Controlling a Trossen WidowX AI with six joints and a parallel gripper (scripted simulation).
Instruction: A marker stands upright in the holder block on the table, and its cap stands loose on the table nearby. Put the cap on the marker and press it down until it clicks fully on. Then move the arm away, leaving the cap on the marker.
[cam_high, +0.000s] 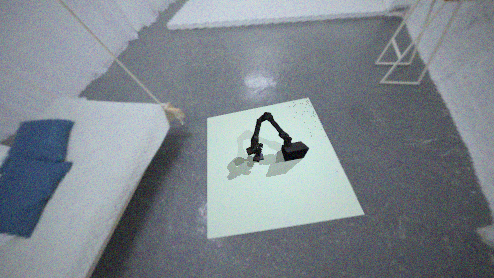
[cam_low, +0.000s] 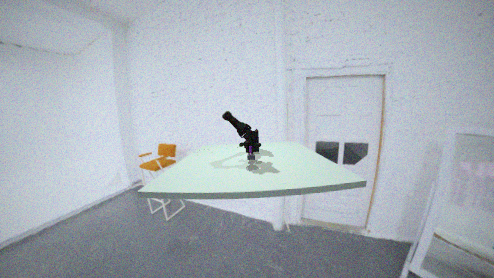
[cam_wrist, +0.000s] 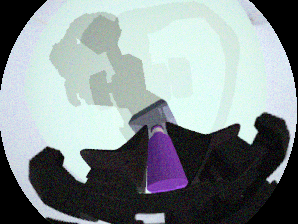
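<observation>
Right now the holder block is 10 mm behind my gripper tip and 30 mm below it. The rest, counted from my gripper tip: purple cap 10 mm behind, 50 mm above.
</observation>
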